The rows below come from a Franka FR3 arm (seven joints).
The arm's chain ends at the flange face. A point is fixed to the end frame.
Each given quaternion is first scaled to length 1.
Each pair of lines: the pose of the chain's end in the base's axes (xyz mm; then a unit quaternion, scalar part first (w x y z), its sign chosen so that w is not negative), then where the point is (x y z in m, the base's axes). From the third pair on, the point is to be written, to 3 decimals.
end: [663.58 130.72 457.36 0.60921 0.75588 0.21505 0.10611]
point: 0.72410 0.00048 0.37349
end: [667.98 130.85 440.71 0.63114 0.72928 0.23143 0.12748]
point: 0.73821 -0.00036 0.36647
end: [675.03 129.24 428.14 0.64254 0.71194 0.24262 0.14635]
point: 0.753 -0.001 0.360
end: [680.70 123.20 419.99 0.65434 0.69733 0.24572 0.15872]
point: 0.763 -0.007 0.358
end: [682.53 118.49 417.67 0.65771 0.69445 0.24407 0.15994]
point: 0.765 -0.012 0.357
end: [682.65 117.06 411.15 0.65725 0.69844 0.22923 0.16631]
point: 0.765 -0.014 0.351
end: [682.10 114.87 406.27 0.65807 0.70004 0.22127 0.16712]
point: 0.764 -0.017 0.346
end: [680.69 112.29 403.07 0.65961 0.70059 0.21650 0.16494]
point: 0.761 -0.020 0.343
